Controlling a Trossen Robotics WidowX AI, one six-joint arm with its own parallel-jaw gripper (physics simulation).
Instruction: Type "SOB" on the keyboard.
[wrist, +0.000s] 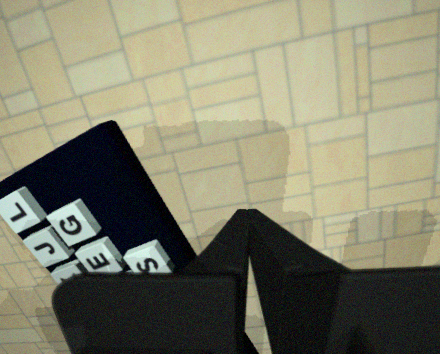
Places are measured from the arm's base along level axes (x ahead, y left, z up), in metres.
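Pixels of known places: gripper, fingertip midpoint: (246, 218).
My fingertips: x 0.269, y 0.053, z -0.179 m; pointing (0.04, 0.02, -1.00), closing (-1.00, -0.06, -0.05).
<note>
Ahead of a thing's pixels: the offset from my fingertips to its top centre. Level surfaces: height alone.
The dark navy keyboard {dz +0.012, dx +0.040, dy +0.072 m} (115, 175) lies at the lower left of the wrist view, turned at an angle. White keys with dark letters stand on it: the S key {dz +0.012, dx +0.043, dy +0.021 m} (147, 260), the E key {dz +0.012, dx +0.066, dy +0.021 m} (97, 257), the G key {dz +0.012, dx +0.076, dy +0.003 m} (73, 223), the J key {dz +0.012, dx +0.092, dy +0.017 m} (46, 247) and the L key {dz +0.012, dx +0.101, dy -0.002 m} (18, 211). A further key is cut off by the gripper. My gripper (246, 218) is shut with nothing between its fingertips. The tips show to the right of the S key and of the keyboard's edge. The O and B keys do not show; the gripper body hides part of the keyboard.
The surface {dz -0.006 m} (225, 90) is a tan tiled pattern of stone-like blocks. Soft shadows fall on it around the gripper tips and at the right. The keyboard's corner points toward the upper middle of the view.
</note>
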